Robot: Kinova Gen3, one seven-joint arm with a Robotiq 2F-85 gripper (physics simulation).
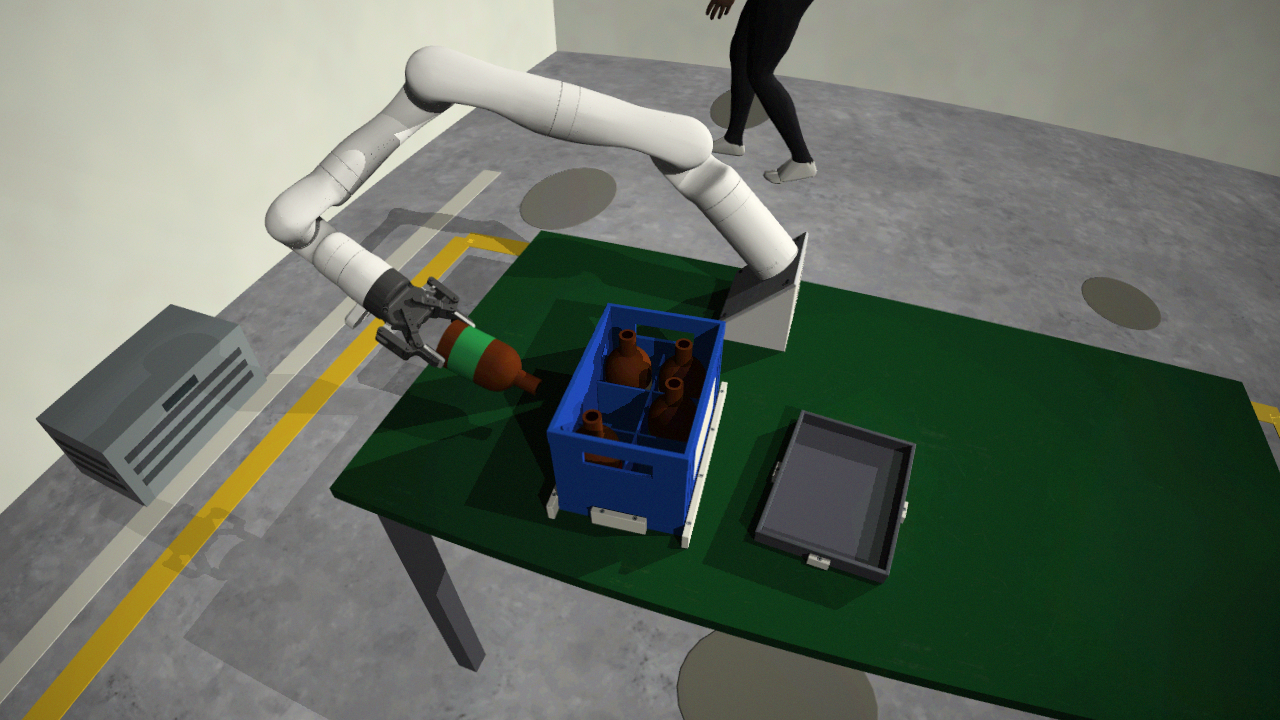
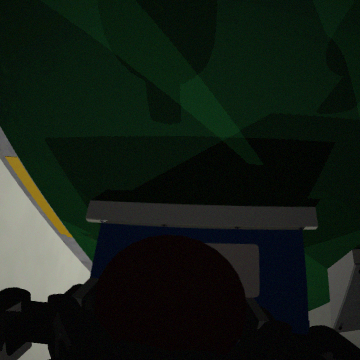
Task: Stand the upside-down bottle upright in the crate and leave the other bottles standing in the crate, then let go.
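Where they show: gripper, fingertip midpoint: (image 1: 458, 347) (image 2: 169, 306); arm's base, origin of the base link: (image 1: 778, 262).
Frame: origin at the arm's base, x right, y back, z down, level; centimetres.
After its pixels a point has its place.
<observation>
A brown bottle with a green band (image 1: 496, 365) @(z -5.5, x 33.2, y -46.0 cm) (image 2: 170, 280) @(z -4.1, x 43.3, y -43.6 cm) is tilted steeply toward horizontal, its neck pointing down and right toward the crate's left side. My gripper (image 1: 454, 342) @(z -5.0, x 41.0, y -43.7 cm) (image 2: 169, 306) @(z -5.0, x 41.0, y -43.7 cm) is shut on the bottle near its base end and holds it above the table, outside the crate. The blue crate (image 1: 581, 488) @(z 5.2, x 17.2, y -55.1 cm) (image 2: 285, 280) @(z 1.7, x 22.6, y -30.9 cm) stands to the right of the bottle. Several brown bottles (image 1: 628, 365) @(z -0.6, x 17.0, y -35.3 cm) (image 1: 682, 360) @(z -2.6, x 9.0, y -33.7 cm) (image 1: 669, 414) @(z -0.7, x 8.2, y -43.1 cm) (image 1: 595, 431) @(z -3.0, x 16.1, y -51.2 cm) stand in it, necks up. An unfilled compartment shows between the two left-hand bottles. The crate's far-right and near-right interior is partly hidden.
The green table (image 1: 1029, 501) @(z 11.6, x -48.4, y -33.3 cm) (image 2: 65, 95) @(z 11.6, x 40.9, y -54.9 cm) carries a grey tray (image 1: 902, 501) @(z 9.1, x -27.3, y -40.9 cm) right of the crate. White strips (image 1: 617, 519) @(z 9.1, x 11.7, y -55.9 cm) (image 2: 200, 215) @(z 9.9, x 23.0, y -41.8 cm) lie along the crate's foot. My arm's base (image 1: 765, 313) @(z 3.7, x 0.0, y -11.0 cm) is behind the crate. A grey cabinet (image 1: 107, 402) stands on the floor at left.
</observation>
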